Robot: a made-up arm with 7 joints. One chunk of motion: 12 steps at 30 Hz.
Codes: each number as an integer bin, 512 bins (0 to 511) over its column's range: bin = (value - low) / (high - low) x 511, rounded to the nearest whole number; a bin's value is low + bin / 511 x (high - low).
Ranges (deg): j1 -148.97..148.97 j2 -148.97..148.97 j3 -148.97..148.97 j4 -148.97..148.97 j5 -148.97..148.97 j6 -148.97..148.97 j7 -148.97..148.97
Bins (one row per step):
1: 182 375 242 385 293 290 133
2: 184 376 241 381 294 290 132
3: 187 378 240 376 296 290 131
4: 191 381 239 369 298 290 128
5: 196 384 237 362 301 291 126
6: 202 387 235 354 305 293 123
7: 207 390 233 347 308 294 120
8: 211 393 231 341 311 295 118
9: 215 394 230 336 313 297 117
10: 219 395 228 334 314 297 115
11: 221 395 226 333 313 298 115
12: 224 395 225 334 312 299 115
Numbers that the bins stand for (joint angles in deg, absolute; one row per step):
1: -42.85 69.67 -7.87 75.51 21.86 20.12 -71.42
2: -41.69 70.26 -8.45 73.17 22.45 20.12 -72.01
3: -39.94 71.42 -9.04 70.26 23.61 20.12 -72.59
4: -37.61 73.17 -9.62 66.18 24.78 20.12 -74.34
5: -34.69 74.92 -10.79 62.10 26.53 20.70 -75.51
6: -31.19 76.67 -11.95 57.43 28.86 21.86 -77.25
7: -28.28 78.42 -13.12 53.35 30.61 22.45 -79.00
8: -25.95 80.17 -14.28 49.85 32.36 23.03 -80.17
9: -23.61 80.75 -14.87 46.94 33.53 24.20 -80.75
10: -21.28 81.34 -16.03 45.77 34.11 24.20 -81.92
11: -20.12 81.34 -17.20 45.19 33.53 24.78 -81.92
12: -18.37 81.34 -17.78 45.77 32.94 25.36 -81.92

